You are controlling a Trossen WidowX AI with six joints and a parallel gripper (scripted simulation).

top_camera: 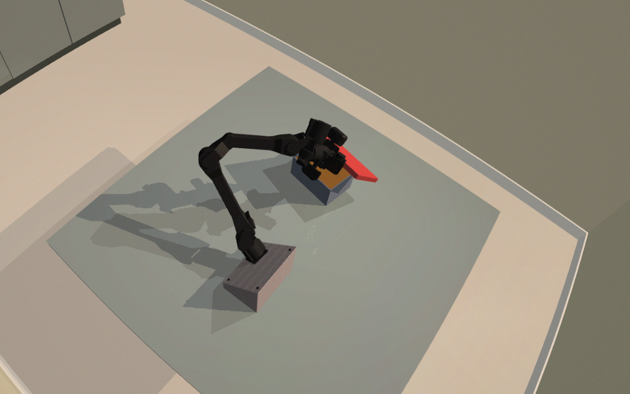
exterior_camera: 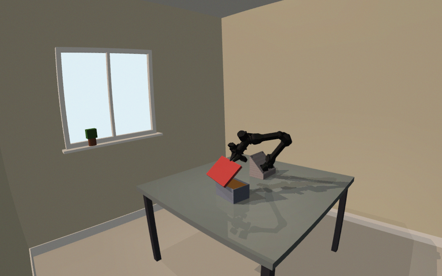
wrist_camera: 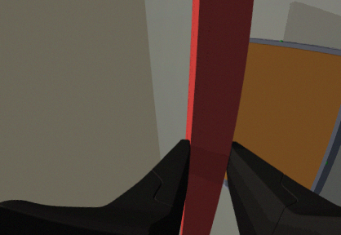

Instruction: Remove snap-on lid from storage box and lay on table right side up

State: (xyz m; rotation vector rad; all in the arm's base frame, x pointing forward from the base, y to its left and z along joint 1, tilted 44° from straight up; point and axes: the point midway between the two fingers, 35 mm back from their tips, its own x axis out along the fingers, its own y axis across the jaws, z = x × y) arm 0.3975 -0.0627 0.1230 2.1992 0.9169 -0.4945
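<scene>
My gripper tip is 60 mm short of the red lid, 10 mm to the left of it and 50 mm above it. The rest, counted from my gripper tip: box (40 mm ahead, 50 mm to the left, 180 mm below).
</scene>
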